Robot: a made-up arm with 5 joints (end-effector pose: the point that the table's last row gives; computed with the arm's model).
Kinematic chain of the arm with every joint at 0, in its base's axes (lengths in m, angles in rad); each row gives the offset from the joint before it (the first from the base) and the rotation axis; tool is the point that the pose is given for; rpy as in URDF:
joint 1: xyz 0.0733 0 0.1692 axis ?
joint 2: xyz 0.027 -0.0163 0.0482 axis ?
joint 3: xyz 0.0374 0 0.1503 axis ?
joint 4: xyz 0.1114 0 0.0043 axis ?
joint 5: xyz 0.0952 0.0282 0 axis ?
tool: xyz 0 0 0 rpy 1.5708 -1.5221 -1.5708
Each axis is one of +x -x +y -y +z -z.
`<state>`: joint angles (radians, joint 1 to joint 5).
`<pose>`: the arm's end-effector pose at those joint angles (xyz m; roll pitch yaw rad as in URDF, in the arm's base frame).
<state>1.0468 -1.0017 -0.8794 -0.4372 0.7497</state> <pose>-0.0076 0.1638 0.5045 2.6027 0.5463 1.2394</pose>
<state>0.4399 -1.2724 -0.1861 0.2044 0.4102</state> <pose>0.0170 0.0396 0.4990 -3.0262 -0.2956 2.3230</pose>
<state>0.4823 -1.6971 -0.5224 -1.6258 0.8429</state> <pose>-0.1605 0.1358 0.2601 0.6990 0.5638 0.5222</pose>
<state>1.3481 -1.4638 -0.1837 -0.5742 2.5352</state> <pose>0.0432 0.1869 0.4571 2.7072 -0.5012 -0.5801</pose>
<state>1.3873 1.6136 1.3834 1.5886 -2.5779</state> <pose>0.0948 -0.0508 0.2477 -3.0789 -0.1103 -1.9058</pose>
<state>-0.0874 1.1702 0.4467 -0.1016 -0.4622</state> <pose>0.2560 0.0280 0.0350 0.0272 -0.0484 -0.4242</pose>
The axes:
joint 1: -z
joint 2: +y
joint 3: +y
joint 4: +y
joint 5: -x

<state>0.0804 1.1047 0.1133 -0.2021 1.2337</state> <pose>0.3441 -0.0099 0.0676 -0.5213 -0.1996 1.1580</pose>
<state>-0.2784 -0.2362 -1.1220 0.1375 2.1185</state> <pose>0.1471 0.0335 0.5715 -2.8313 0.1649 1.3760</pose>
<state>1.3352 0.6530 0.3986 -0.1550 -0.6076</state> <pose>0.1471 -0.2563 0.1451 0.4537 -0.5174 -2.1135</pose>
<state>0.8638 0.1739 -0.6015 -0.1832 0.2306</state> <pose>0.2560 -0.1956 0.4637 -2.8887 -0.9368 1.9674</pose>
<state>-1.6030 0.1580 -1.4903 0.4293 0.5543</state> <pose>0.0560 0.1682 0.5440 -2.7767 -0.5725 -2.1527</pose>
